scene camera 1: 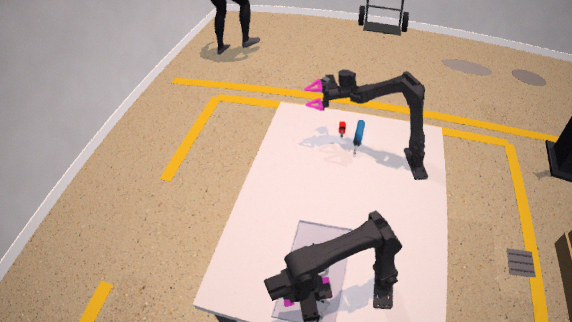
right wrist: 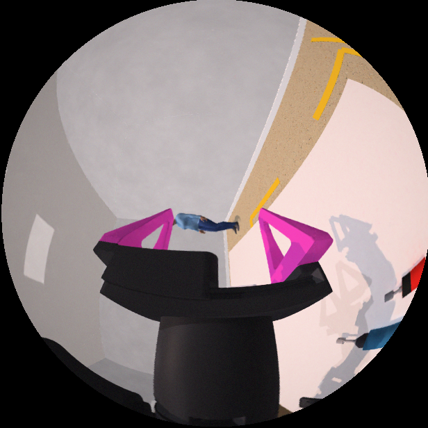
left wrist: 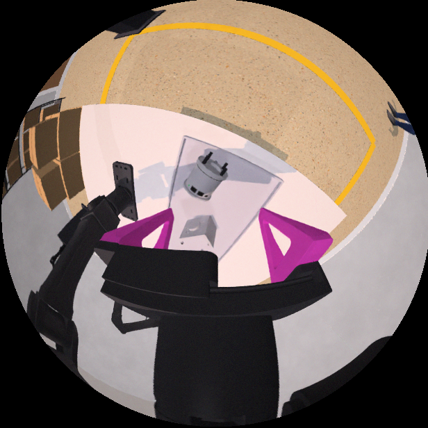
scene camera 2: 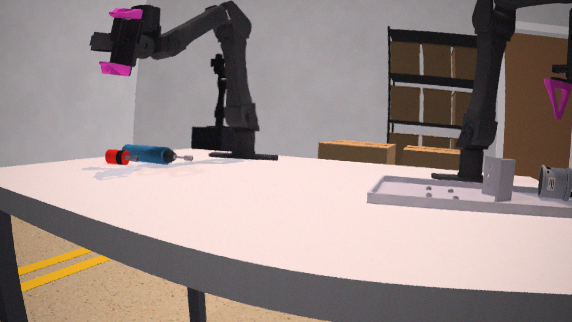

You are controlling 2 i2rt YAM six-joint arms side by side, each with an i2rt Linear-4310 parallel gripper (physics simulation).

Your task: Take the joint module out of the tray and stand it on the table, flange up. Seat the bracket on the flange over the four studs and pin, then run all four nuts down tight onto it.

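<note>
The grey joint module (scene camera 2: 553,183) (left wrist: 204,180) lies on its side in the tray (scene camera 2: 425,205) (left wrist: 240,200) (scene camera 1: 320,235), its studs toward the picture's top in the left wrist view. The grey angled bracket (scene camera 2: 500,179) (left wrist: 206,228) stands in the tray beside it. Several small nuts (scene camera 2: 451,190) lie in the tray. My left gripper (scene camera 1: 307,292) (left wrist: 215,212) is open and empty above the tray; one finger shows in scene camera 2. My right gripper (scene camera 1: 306,96) (scene camera 2: 120,41) (right wrist: 215,212) is open and empty, raised high near the table's far end in scene camera 1.
A red-handled driver (scene camera 1: 342,126) (scene camera 2: 114,157) (right wrist: 416,274) and a longer blue driver (scene camera 1: 360,131) (scene camera 2: 147,154) (right wrist: 381,336) lie on the table below the right arm. The left arm's base (scene camera 1: 383,298) (left wrist: 125,190) stands beside the tray. A person (right wrist: 200,223) shows beyond the table.
</note>
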